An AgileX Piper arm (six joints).
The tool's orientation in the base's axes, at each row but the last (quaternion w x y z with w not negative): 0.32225 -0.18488 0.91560 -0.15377; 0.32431 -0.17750 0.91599 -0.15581; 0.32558 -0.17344 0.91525 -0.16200; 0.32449 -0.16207 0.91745 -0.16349; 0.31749 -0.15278 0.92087 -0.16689; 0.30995 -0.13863 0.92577 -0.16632; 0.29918 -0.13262 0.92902 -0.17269; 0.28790 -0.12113 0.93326 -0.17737; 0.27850 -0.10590 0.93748 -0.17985; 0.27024 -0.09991 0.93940 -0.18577; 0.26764 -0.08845 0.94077 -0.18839; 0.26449 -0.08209 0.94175 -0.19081
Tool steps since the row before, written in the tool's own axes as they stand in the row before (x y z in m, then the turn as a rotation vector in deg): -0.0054 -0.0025 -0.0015 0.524 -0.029 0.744; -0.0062 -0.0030 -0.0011 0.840 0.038 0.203; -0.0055 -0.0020 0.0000 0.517 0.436 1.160; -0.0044 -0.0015 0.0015 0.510 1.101 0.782; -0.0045 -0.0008 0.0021 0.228 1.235 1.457; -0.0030 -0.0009 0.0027 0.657 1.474 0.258; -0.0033 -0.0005 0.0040 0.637 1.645 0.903; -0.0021 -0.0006 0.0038 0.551 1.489 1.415; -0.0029 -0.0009 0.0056 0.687 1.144 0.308; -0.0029 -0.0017 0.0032 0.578 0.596 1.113; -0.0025 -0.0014 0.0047 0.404 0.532 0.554; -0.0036 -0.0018 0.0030 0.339 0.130 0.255
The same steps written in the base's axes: 0.0035 0.0004 0.0050 0.109 -0.376 -0.822; 0.0045 0.0002 0.0054 -0.487 -0.359 -0.618; 0.0044 0.0006 0.0038 0.288 -0.045 -1.311; 0.0045 0.0001 0.0019 -0.079 0.626 -1.298; 0.0049 0.0006 0.0012 0.538 0.714 -1.703; 0.0041 -0.0003 -0.0001 -0.572 1.042 -1.121; 0.0051 -0.0003 -0.0012 -0.193 1.048 -1.671; 0.0040 -0.0008 -0.0017 0.193 0.801 -1.961; 0.0056 -0.0015 -0.0026 -0.505 0.753 -1.026; 0.0043 -0.0017 -0.0005 0.072 0.048 -1.386; 0.0047 -0.0021 -0.0020 -0.077 0.208 -0.839; 0.0047 -0.0017 0.0000 -0.159 -0.048 -0.411
